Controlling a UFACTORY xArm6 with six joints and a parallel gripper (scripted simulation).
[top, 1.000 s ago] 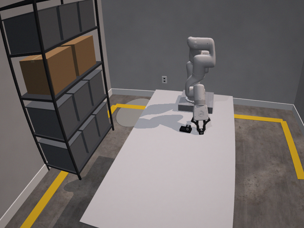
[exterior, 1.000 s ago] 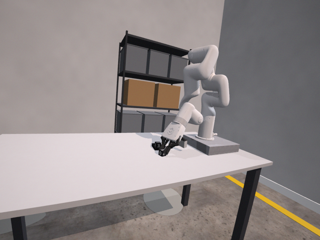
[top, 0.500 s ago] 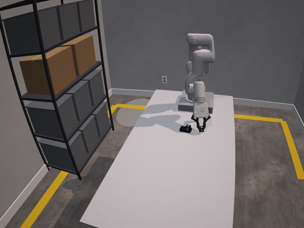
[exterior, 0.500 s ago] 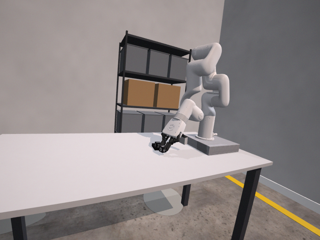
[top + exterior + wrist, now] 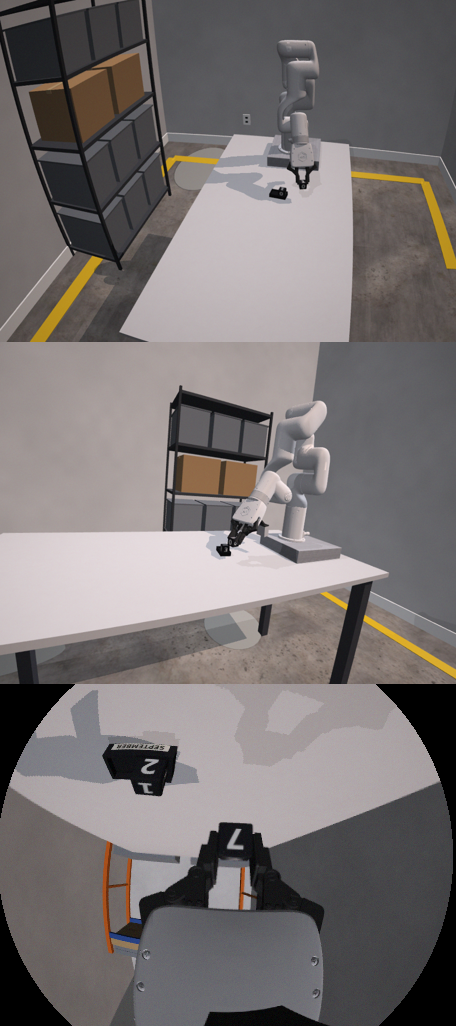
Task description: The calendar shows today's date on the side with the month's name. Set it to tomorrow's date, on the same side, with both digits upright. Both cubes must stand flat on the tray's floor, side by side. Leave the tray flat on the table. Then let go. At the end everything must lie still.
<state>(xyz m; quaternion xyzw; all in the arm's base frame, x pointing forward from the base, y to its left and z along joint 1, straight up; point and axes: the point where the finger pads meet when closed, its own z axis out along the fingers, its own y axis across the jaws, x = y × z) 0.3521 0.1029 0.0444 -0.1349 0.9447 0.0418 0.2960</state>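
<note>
Right now the black cube is 2 cm below my hand and 1 cm ahead of it.
</note>
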